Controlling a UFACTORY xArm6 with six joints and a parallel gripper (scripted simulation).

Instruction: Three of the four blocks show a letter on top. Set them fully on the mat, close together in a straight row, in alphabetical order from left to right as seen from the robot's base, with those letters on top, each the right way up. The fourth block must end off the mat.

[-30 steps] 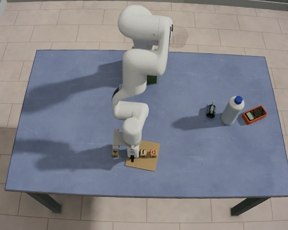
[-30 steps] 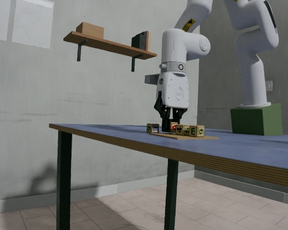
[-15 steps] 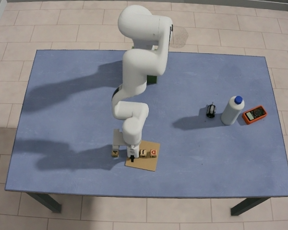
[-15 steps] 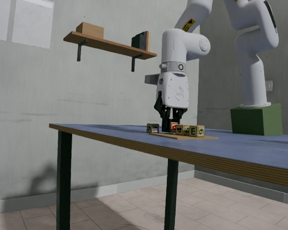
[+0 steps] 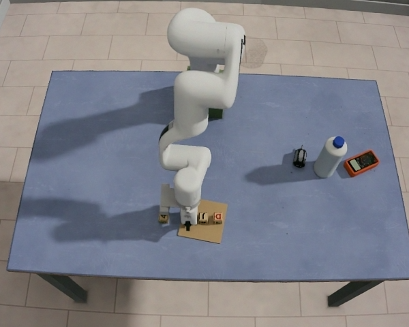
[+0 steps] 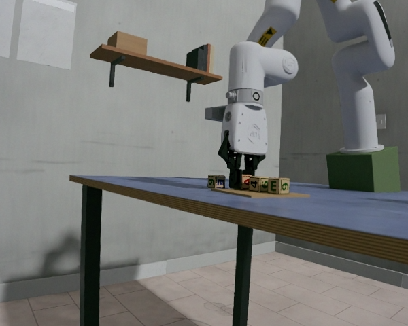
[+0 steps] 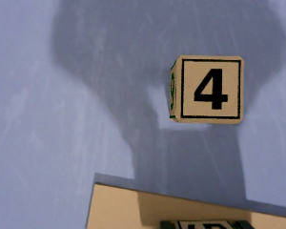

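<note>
Now: the tan mat 1 cm ahead of my hand, 5 cm to the left of it and 2 cm below it. Also, from my hand: black object 19 cm behind, 42 cm to the left, 1 cm below; then wooden block 1 cm ahead, 10 cm to the left, 1 cm below; then orange multimeter 13 cm behind, 64 cm to the left, 1 cm below.
</note>
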